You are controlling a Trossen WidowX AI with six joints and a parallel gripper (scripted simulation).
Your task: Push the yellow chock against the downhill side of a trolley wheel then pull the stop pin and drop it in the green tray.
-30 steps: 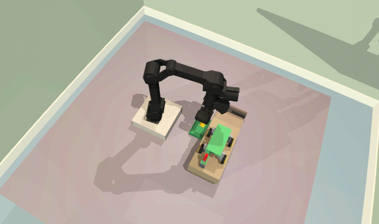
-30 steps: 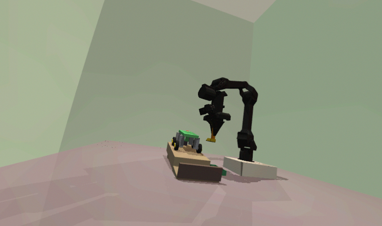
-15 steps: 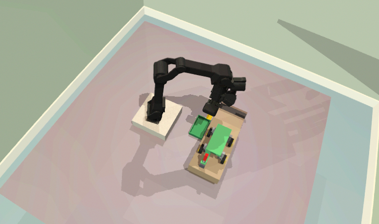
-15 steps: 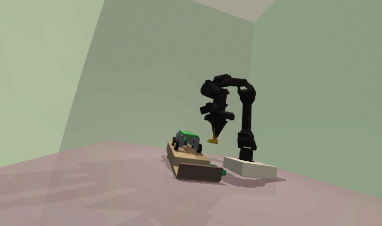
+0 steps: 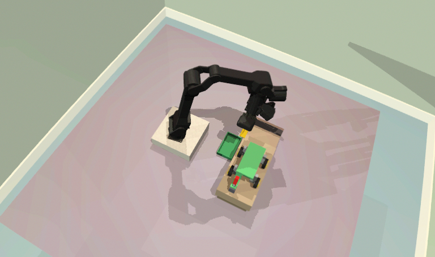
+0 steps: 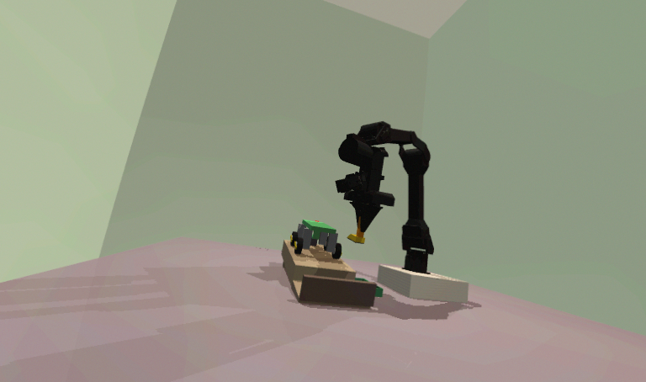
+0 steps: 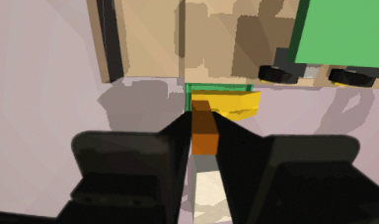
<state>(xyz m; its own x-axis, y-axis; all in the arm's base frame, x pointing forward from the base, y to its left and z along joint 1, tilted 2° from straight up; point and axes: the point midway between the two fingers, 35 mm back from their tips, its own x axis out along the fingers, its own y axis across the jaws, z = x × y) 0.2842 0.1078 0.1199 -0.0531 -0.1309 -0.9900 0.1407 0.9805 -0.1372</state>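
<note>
My gripper tip is 26 cm to the left of the red-headed stop pin, 2 cm short of it and 2 cm above it. From my gripper tip the other things lie so: green tray: 16 cm below, 5 cm to the right, 5 cm behind; yellow chock: 2 cm to the right, 1 cm below; trolley: 16 cm to the right, 5 cm ahead, 4 cm below.
</note>
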